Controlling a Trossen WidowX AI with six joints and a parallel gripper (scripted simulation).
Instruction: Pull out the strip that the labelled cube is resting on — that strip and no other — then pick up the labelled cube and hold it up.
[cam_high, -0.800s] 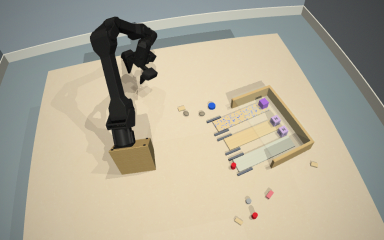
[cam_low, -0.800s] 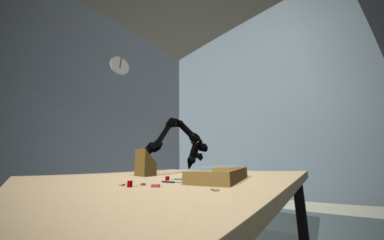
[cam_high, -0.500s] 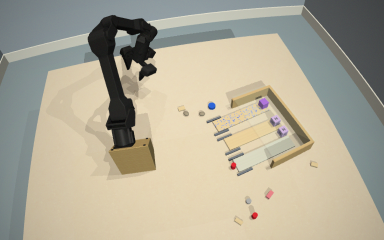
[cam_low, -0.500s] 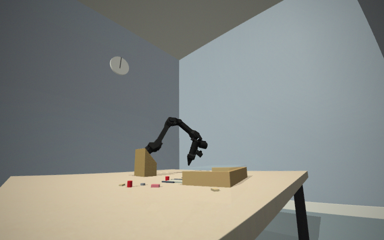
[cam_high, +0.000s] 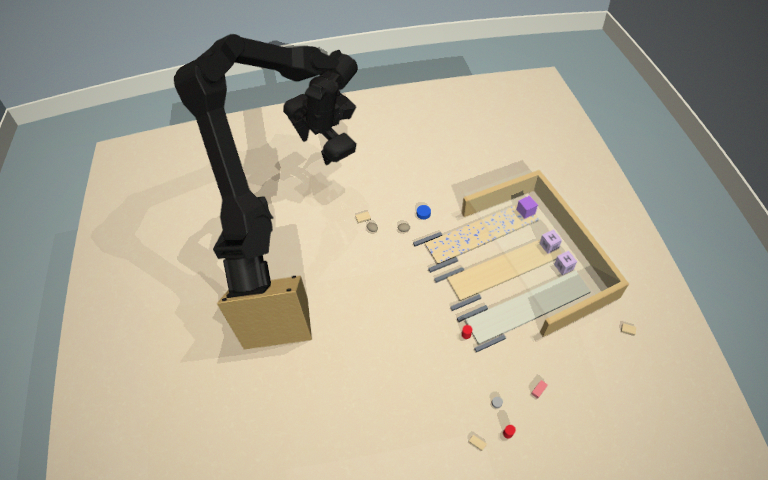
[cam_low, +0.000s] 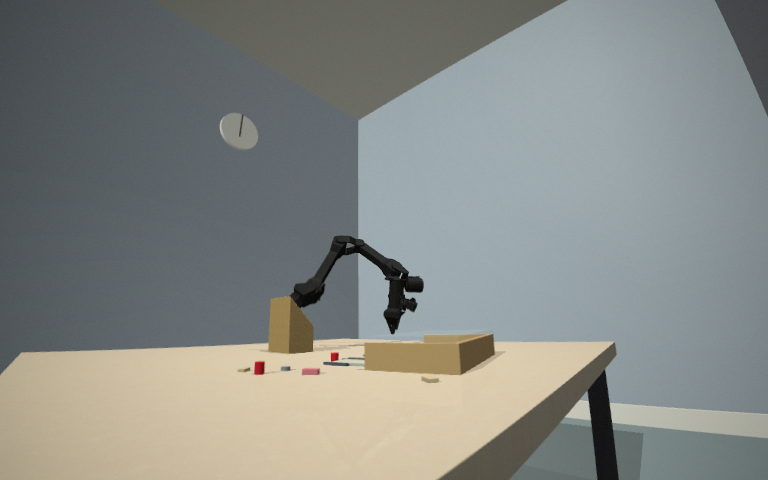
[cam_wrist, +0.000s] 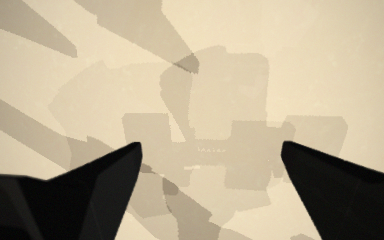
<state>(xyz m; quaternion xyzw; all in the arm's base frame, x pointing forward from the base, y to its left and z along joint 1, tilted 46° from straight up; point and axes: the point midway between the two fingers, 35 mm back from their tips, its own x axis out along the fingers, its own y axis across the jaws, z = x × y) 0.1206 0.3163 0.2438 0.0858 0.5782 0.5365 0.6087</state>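
The blue cylinder lies 22 cm ahead of my gripper tip, 17 cm to the right of it and 5 cm below it. The rest, counted from my gripper tip: pale strip 38 cm ahead, 42 cm to the right, 5 cm below.
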